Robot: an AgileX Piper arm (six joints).
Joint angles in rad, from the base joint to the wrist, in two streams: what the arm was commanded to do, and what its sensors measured. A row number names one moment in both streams.
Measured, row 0:
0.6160, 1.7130, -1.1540, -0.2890, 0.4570, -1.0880
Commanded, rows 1 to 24:
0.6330, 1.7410, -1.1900, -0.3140, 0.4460, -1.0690
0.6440, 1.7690, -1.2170, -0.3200, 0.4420, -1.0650
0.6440, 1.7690, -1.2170, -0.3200, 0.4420, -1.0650
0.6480, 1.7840, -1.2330, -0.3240, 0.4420, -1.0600
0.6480, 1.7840, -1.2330, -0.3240, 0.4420, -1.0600
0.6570, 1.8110, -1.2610, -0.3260, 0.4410, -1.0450
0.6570, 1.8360, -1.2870, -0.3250, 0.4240, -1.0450
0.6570, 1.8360, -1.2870, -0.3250, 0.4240, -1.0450
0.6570, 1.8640, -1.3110, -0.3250, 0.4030, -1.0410
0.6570, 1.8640, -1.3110, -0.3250, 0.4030, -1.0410
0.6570, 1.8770, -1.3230, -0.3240, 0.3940, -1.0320
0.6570, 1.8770, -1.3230, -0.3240, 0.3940, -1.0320
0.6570, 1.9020, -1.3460, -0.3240, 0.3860, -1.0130
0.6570, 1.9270, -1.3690, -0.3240, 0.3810, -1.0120
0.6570, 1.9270, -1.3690, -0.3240, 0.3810, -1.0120
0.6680, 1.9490, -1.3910, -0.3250, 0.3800, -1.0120
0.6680, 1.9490, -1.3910, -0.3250, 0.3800, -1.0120
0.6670, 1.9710, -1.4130, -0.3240, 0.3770, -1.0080
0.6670, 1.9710, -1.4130, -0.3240, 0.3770, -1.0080
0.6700, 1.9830, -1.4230, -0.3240, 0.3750, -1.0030
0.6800, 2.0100, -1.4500, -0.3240, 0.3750, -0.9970
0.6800, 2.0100, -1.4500, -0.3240, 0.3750, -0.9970
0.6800, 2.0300, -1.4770, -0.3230, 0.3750, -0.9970
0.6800, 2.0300, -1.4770, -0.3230, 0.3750, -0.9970
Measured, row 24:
0.6750, 2.0040, -1.4400, -0.3230, 0.3860, -1.0090
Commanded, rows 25 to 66:
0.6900, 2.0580, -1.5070, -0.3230, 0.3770, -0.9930
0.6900, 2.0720, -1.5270, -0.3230, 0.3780, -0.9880
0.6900, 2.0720, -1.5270, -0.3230, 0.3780, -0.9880
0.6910, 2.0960, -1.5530, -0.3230, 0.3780, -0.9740
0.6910, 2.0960, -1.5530, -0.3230, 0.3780, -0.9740
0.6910, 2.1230, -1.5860, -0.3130, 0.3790, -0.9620
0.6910, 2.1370, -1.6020, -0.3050, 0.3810, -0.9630
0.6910, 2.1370, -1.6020, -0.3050, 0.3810, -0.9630
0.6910, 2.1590, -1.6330, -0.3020, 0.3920, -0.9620
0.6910, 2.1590, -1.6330, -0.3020, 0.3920, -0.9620
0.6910, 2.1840, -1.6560, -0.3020, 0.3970, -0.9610
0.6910, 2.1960, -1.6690, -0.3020, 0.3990, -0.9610
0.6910, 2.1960, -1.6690, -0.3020, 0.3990, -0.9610
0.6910, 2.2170, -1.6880, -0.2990, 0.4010, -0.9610
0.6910, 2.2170, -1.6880, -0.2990, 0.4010, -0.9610
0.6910, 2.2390, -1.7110, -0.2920, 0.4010, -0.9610
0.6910, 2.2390, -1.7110, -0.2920, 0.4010, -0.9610
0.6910, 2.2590, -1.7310, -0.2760, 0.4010, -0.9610
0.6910, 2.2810, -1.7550, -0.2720, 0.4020, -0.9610
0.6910, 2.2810, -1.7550, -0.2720, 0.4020, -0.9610
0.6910, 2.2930, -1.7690, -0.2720, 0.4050, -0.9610
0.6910, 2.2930, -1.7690, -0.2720, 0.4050, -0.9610
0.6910, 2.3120, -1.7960, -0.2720, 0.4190, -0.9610
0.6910, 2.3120, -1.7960, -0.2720, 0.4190, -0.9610
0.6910, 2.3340, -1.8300, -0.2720, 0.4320, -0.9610
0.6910, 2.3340, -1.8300, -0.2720, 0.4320, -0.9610
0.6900, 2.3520, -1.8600, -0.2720, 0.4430, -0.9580
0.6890, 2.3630, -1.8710, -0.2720, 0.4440, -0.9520
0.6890, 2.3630, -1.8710, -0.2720, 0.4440, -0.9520
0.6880, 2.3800, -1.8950, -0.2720, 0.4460, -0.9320
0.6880, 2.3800, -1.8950, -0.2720, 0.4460, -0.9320
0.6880, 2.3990, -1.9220, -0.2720, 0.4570, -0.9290
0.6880, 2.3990, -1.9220, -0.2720, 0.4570, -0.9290
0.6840, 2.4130, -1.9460, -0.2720, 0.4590, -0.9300
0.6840, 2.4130, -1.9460, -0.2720, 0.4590, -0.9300
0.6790, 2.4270, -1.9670, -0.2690, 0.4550, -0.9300
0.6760, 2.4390, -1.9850, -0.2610, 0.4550, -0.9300
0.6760, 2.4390, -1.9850, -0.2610, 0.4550, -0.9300
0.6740, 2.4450, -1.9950, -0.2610, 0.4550, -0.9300
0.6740, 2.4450, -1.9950, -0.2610, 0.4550, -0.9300
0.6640, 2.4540, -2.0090, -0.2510, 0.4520, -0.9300
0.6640, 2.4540, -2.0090, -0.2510, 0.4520, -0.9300
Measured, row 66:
0.6730, 2.4460, -1.9930, -0.2650, 0.4500, -0.9340
